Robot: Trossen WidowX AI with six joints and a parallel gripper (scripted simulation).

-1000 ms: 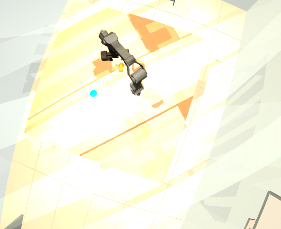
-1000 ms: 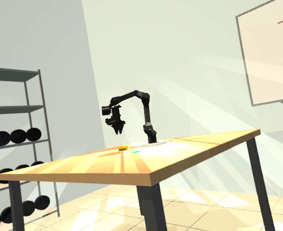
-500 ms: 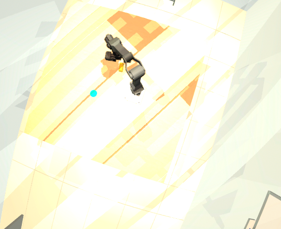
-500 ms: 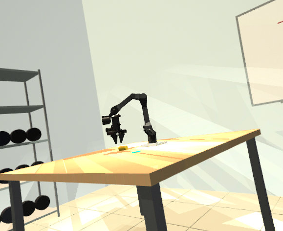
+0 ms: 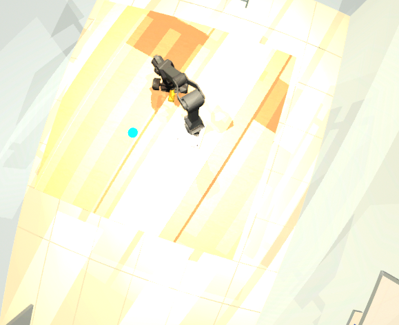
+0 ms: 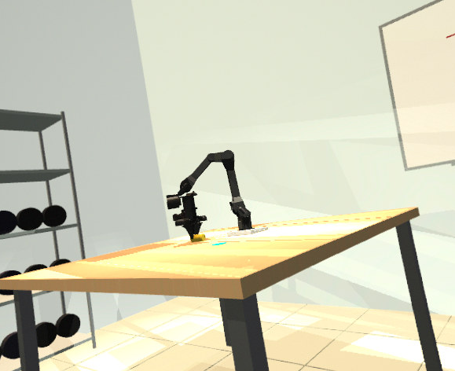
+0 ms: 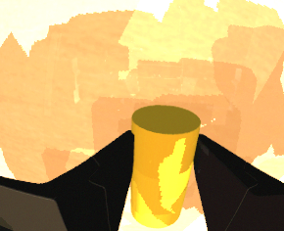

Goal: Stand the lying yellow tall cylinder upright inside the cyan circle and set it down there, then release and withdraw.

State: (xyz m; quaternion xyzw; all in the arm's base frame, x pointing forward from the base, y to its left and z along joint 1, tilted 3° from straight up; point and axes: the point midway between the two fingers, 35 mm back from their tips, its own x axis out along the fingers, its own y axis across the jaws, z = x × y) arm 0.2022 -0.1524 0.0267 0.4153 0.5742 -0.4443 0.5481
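The cyan circle lies 120 mm ahead of my gripper tip, 300 mm to the left of it and 20 mm below it. Round my gripper tip: yellow tall cylinder: 10 mm behind, 20 mm to the left.
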